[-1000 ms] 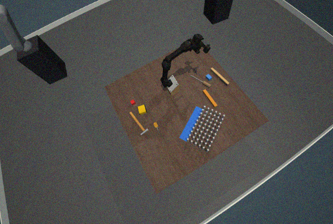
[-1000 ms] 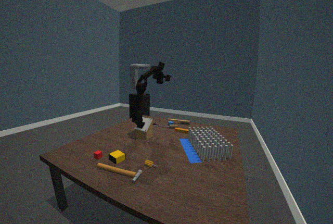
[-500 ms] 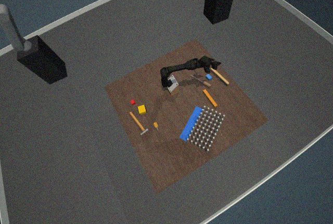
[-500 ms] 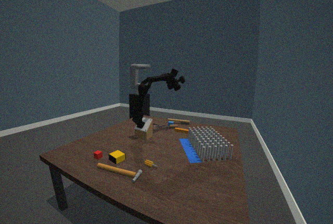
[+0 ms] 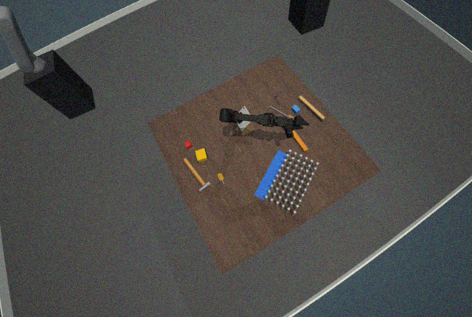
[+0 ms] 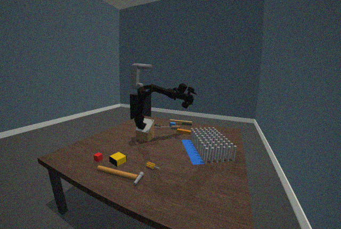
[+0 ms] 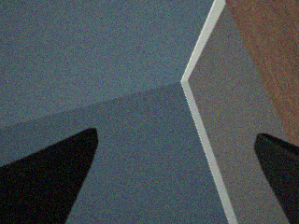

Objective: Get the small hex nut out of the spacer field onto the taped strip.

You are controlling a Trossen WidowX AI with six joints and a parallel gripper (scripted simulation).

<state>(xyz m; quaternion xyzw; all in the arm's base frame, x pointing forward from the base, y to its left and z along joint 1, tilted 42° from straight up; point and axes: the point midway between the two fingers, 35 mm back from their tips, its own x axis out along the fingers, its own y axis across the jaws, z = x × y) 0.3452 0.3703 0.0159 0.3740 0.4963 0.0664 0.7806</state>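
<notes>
Now: the rod 32 cm behind my gripper tip, 3 cm to the left of it and 34 cm below it. Round my gripper tip: blue block (29 cm behind, 15 cm to the left, 34 cm below); orange bar (6 cm behind, 3 cm to the left, 34 cm below); blue taped strip (9 cm ahead, 27 cm to the right, 36 cm below).
</notes>
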